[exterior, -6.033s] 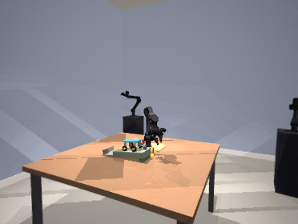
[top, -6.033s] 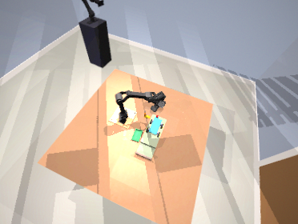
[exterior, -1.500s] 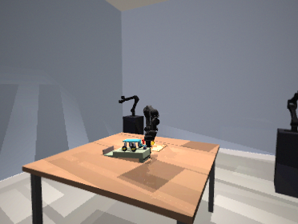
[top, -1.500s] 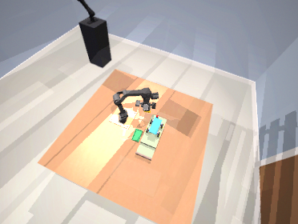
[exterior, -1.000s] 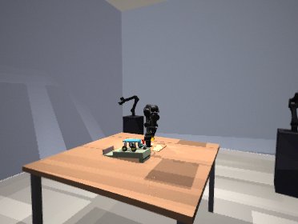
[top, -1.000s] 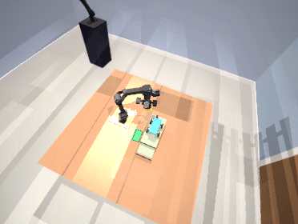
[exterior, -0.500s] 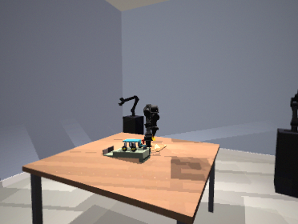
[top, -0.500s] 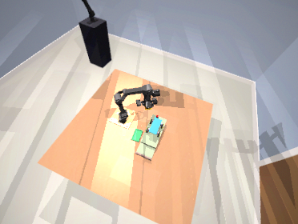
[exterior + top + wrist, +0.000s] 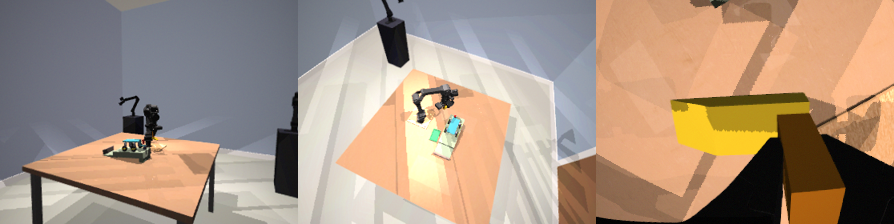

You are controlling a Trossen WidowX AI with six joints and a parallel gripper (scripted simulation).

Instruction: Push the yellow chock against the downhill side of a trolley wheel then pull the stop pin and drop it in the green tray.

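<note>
The red-headed stop pin lies 13 cm ahead of my gripper tip, 2 cm to the right of it and 5 cm below it. From my gripper tip the other things lie so: ramp 16 cm ahead, 12 cm to the right, 13 cm below; then blue trolley 16 cm ahead, 12 cm to the right, 6 cm below; then yellow chock 1 cm ahead, 2 cm to the left, 1 cm below.
</note>
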